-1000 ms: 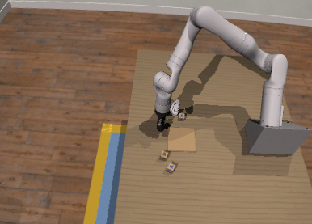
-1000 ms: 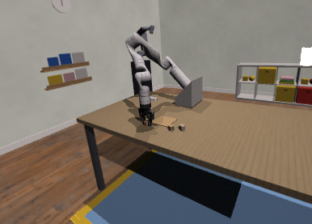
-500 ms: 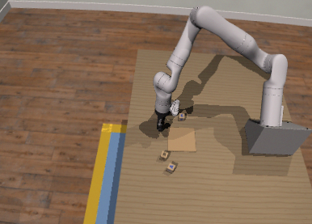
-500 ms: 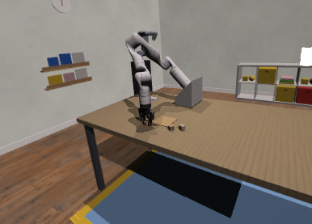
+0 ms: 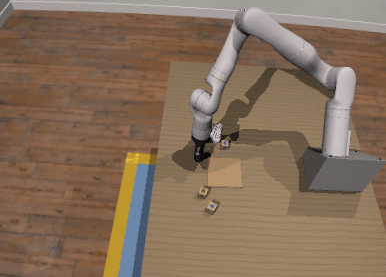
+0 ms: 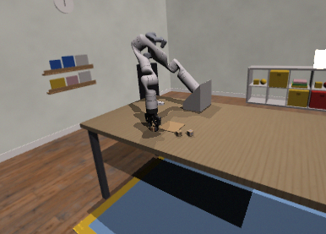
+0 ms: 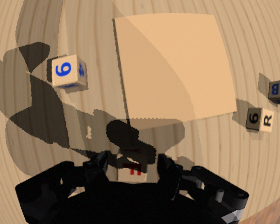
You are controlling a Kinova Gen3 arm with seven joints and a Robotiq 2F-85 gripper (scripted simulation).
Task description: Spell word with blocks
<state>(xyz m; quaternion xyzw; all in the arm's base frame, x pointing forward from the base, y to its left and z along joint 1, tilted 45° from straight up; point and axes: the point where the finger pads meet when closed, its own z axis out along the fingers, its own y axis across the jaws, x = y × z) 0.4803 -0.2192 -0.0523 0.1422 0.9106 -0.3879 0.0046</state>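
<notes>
Now: hand 100 mm past the tan mat, 80 mm to the right of it and 20 mm above it. The rest, counted from my hand: R block: 180 mm to the left, 10 mm below.
</notes>
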